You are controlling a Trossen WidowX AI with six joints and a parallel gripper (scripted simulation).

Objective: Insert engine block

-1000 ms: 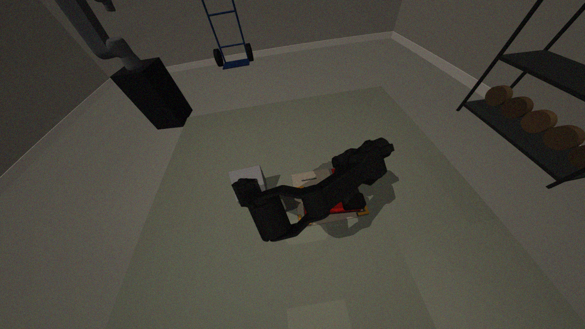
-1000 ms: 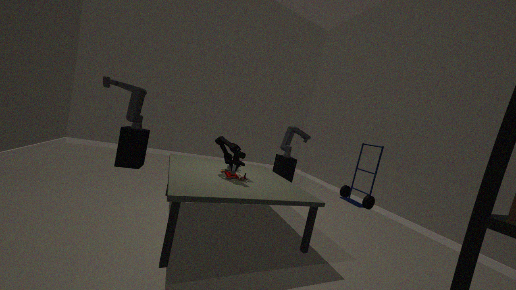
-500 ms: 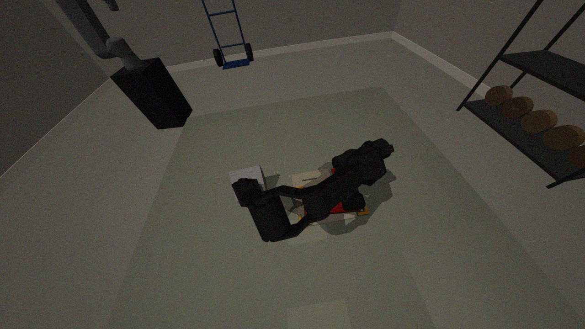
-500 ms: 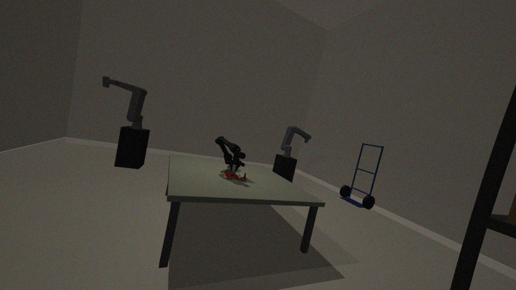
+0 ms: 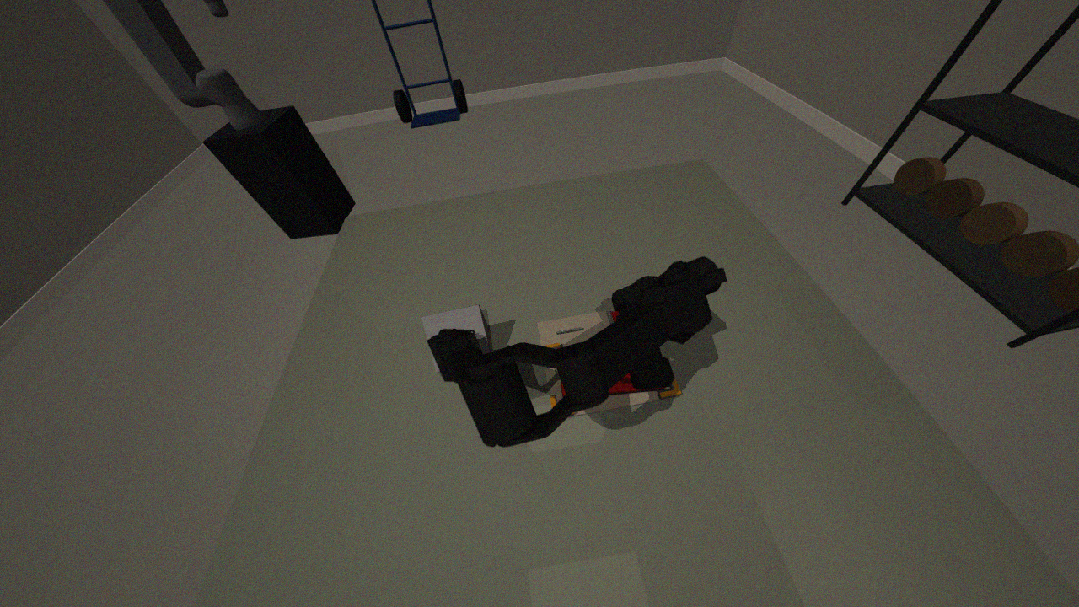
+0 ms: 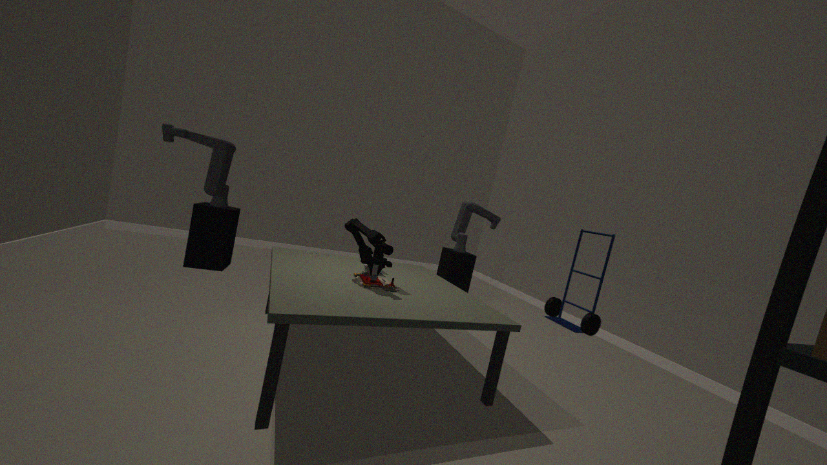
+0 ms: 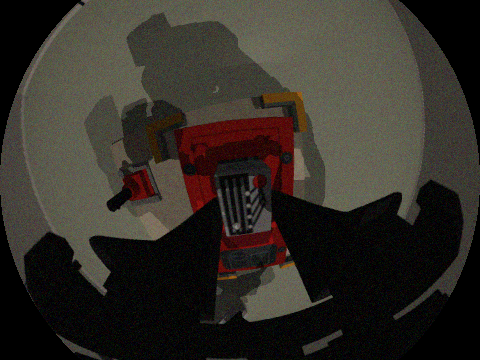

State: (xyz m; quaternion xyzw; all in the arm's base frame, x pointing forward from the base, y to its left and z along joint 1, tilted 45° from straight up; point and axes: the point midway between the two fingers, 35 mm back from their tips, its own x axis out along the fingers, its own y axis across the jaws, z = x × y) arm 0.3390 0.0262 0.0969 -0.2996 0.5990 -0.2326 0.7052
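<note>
The grey ribbed engine block is 10 mm below my gripper tip.
</note>
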